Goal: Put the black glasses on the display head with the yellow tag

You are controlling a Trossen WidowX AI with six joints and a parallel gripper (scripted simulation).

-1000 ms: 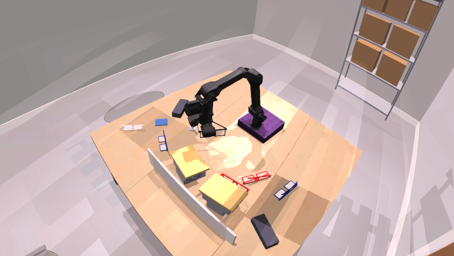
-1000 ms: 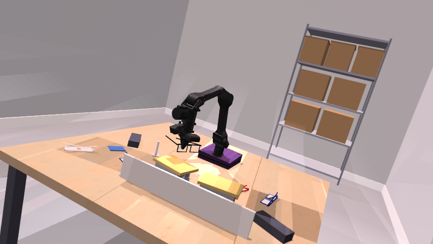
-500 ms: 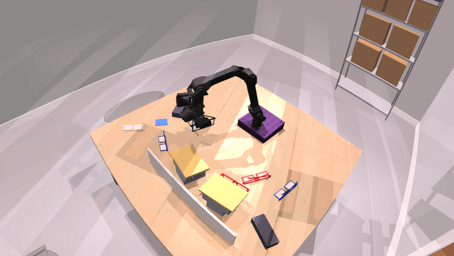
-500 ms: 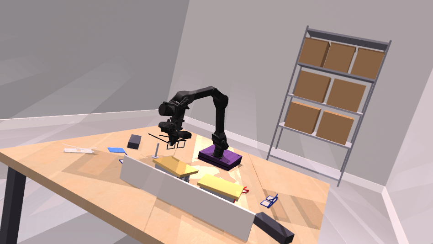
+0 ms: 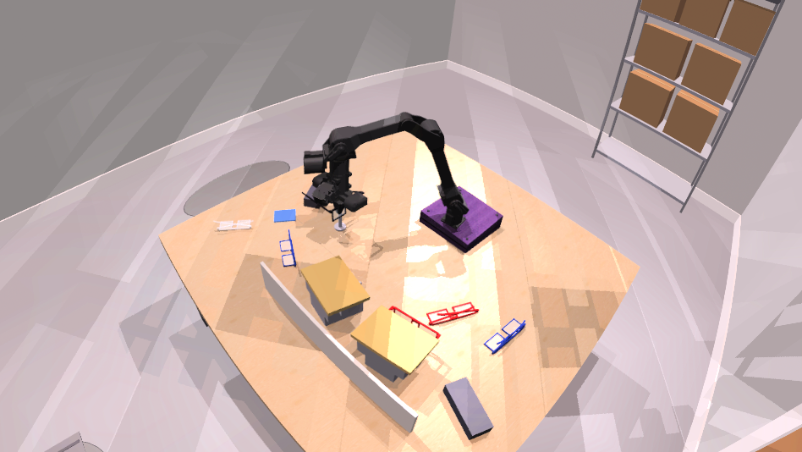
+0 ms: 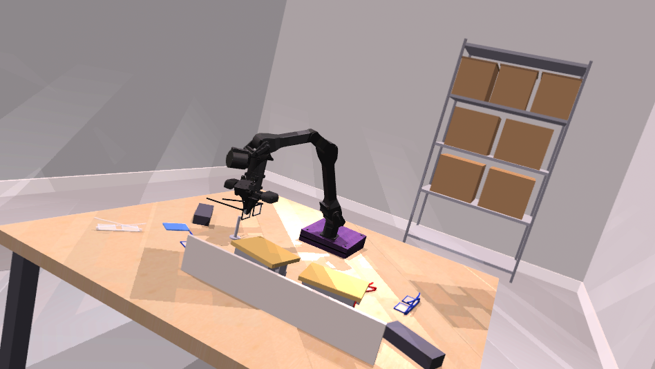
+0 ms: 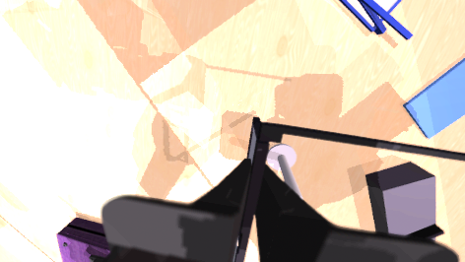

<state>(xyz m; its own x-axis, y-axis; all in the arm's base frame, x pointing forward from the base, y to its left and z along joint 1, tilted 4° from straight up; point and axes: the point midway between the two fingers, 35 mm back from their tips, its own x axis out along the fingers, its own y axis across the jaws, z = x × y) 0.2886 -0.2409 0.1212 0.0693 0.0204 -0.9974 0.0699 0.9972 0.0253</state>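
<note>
Right now the post is 50 mm behind my gripper tip, 50 mm to the right of it and 90 mm below it. Round my gripper tip: blue card (40 mm ahead, 230 mm to the right, 120 mm below); wall panel (340 mm ahead, 270 mm to the left, 60 mm below).
</note>
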